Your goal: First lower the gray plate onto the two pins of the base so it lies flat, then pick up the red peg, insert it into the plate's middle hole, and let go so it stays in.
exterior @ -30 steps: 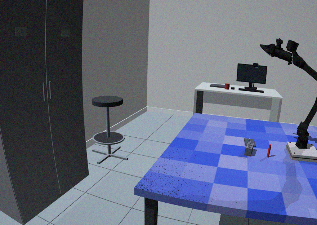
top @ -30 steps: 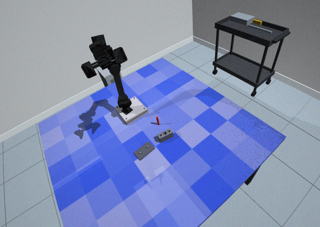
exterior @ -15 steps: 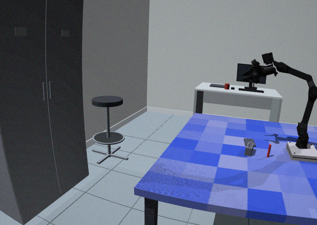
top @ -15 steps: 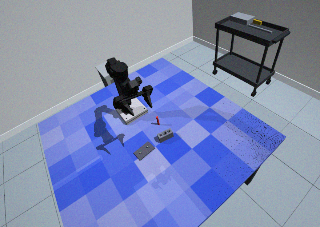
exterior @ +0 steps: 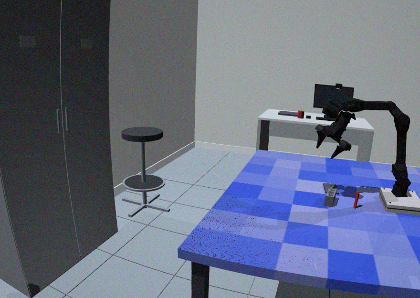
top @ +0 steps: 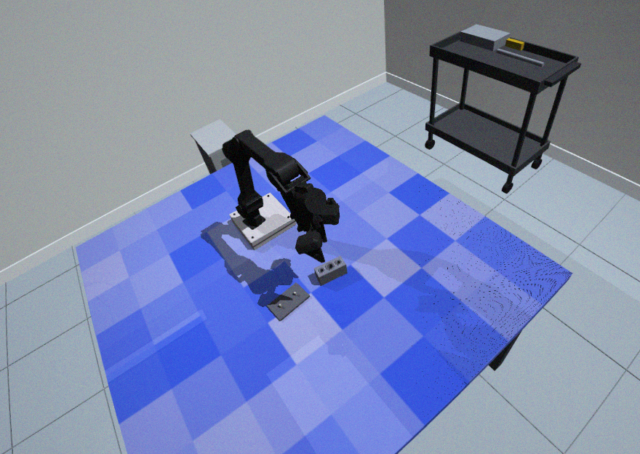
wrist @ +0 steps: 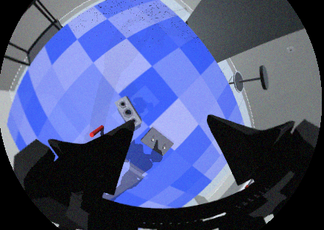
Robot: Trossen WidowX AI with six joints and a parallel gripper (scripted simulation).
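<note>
Now: the gray plate 5 cm behind my gripper tip, 5 cm to the left of it and 18 cm below it. The rest, counted from my gripper tip: gray base: 9 cm behind, 11 cm to the right, 21 cm below; red peg: 17 cm behind, 10 cm to the left, 18 cm below.
</note>
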